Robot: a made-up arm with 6 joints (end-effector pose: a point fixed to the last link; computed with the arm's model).
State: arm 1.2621 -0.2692 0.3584 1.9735 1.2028 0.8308
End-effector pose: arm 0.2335 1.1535 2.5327 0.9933 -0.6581 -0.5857
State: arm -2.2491 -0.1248 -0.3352 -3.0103 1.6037 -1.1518
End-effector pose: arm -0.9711 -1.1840 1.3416 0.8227 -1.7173 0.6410
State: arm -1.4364 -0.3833 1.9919 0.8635 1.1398 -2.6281
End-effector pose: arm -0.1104 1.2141 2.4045 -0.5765 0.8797 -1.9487
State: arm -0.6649 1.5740 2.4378 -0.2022 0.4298 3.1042
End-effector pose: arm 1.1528 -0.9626 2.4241 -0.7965 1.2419 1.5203
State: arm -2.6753 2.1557 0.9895 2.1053 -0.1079 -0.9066
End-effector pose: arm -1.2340 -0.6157 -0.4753 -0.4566 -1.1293 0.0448
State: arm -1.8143 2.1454 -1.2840 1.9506 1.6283 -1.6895
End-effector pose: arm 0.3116 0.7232 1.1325 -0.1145 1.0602 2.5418
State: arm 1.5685 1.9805 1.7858 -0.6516 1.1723 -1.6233
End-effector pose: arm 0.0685 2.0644 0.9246 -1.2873 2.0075 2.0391
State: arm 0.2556 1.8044 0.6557 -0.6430 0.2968 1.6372
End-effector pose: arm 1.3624 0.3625 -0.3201 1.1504 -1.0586 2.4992
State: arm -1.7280 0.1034 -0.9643 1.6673 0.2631 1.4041
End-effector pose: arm -0.2022 -1.1332 0.3163 1.4808 -0.2183 2.0962
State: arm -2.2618 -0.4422 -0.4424 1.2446 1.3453 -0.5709
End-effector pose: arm -0.8191 -1.2051 1.7785 -0.9650 -0.9739 2.2576
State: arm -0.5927 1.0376 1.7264 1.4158 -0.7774 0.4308
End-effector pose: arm 1.2850 -1.0422 2.4119 -0.7414 -0.1850 1.8941
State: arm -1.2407 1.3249 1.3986 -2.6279 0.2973 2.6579
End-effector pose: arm 0.6900 -2.0723 1.5333 -1.3316 -1.6167 1.0902
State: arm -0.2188 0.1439 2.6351 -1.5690 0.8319 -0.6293
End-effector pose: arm -1.0598 0.1020 2.3525 -0.6062 0.2250 0.9550
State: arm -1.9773 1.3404 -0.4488 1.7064 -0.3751 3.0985
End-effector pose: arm -0.3146 -0.4544 -0.2957 -1.6812 -0.3096 -1.3044
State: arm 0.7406 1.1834 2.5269 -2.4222 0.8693 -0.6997
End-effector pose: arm 0.6585 0.5050 2.7718 0.6891 -0.9556 -2.8386
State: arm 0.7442 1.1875 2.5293 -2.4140 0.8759 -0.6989
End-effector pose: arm 0.6594 0.5085 2.7689 0.6776 -0.9628 -2.8417
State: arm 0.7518 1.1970 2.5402 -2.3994 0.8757 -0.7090
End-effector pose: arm 0.6550 0.5120 2.7653 0.6815 -0.9543 -2.8478
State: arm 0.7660 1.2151 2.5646 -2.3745 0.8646 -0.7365
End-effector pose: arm 0.6418 0.5152 2.7606 0.7104 -0.9204 -2.8579
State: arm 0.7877 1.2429 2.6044 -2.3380 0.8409 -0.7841
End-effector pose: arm 0.6183 0.5176 2.7544 0.7681 -0.8562 -2.8696
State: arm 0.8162 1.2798 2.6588 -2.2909 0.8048 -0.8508
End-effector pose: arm 0.5850 0.5176 2.7463 0.8535 -0.7625 -2.8774
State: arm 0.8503 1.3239 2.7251 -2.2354 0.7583 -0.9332
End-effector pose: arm 0.5431 0.5142 2.7362 0.9608 -0.6438 -2.8742
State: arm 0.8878 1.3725 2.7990 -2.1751 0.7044 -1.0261
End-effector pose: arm 0.4955 0.5067 2.7239 1.0806 -0.5089 -2.8541
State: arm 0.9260 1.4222 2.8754 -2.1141 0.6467 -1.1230
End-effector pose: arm 0.4459 0.4947 2.7098 1.2022 -0.3696 -2.8152
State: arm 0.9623 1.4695 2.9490 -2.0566 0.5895 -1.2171
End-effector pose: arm 0.3979 0.4791 2.6948 1.3151 -0.2375 -2.7609
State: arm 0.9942 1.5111 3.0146 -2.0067 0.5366 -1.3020
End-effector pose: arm 0.3551 0.4619 2.6802 1.4117 -0.1225 -2.6985
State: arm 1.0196 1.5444 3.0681 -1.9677 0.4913 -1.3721
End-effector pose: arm 0.3202 0.4452 2.6677 1.4878 -0.0309 -2.6370
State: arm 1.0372 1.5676 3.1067 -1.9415 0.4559 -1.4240
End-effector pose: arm 0.2946 0.4312 2.6584 1.5426 0.0350 -2.5848
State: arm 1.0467 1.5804 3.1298 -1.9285 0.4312 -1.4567
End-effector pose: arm 0.2786 0.4209 2.6532 1.5780 0.0765 -2.5467
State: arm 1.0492 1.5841 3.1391 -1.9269 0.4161 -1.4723
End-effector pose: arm 0.2709 0.4148 2.6518 1.5976 0.0975 -2.5232
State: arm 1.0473 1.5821 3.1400 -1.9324 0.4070 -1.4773
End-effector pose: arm 0.2682 0.4110 2.6530 1.6082 0.1066 -2.5093
